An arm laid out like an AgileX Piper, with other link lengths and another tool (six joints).
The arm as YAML. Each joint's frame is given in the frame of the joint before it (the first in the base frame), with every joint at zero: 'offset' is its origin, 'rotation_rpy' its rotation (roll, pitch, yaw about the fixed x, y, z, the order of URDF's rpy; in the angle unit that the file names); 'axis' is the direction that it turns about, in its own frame. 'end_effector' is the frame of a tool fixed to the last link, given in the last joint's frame.
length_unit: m
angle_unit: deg
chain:
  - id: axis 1
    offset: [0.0, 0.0, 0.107]
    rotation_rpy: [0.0, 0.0, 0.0]
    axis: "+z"
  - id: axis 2
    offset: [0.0, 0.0, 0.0]
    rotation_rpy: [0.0, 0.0, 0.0]
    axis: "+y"
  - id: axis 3
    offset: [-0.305, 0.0, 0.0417]
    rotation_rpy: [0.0, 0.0, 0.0]
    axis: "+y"
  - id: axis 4
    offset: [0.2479, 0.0, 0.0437]
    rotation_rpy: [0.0, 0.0, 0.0]
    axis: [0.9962, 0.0, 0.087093]
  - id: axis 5
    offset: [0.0, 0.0, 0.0]
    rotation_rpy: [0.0, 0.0, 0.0]
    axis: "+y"
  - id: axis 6
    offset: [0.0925, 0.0, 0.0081]
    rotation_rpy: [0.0, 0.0, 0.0]
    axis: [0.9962, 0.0, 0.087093]
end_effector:
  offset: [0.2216, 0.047, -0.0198]
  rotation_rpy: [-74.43, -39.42, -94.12]
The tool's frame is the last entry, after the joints.
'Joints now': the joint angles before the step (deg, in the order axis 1, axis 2, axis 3, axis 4, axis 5, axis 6). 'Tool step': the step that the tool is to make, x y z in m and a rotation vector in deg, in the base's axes. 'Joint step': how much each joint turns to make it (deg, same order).
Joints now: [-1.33 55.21 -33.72 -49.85 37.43 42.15]
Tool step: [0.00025 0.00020 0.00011 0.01 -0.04 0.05]
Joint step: [0.00 0.00 0.00 0.00 -0.07 -0.01]
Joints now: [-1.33 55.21 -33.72 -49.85 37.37 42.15]
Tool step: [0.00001 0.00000 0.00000 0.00 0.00 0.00]
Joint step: [0.00 0.00 0.00 0.00 0.00 0.00]
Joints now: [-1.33 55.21 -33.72 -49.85 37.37 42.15]
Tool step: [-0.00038 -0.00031 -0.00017 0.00 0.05 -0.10]
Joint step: [0.01 0.00 0.00 -0.01 0.11 0.05]
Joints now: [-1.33 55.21 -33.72 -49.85 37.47 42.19]
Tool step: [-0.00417 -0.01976 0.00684 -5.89 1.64 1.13]
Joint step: [0.01 0.01 -0.01 -4.96 1.40 -1.32]
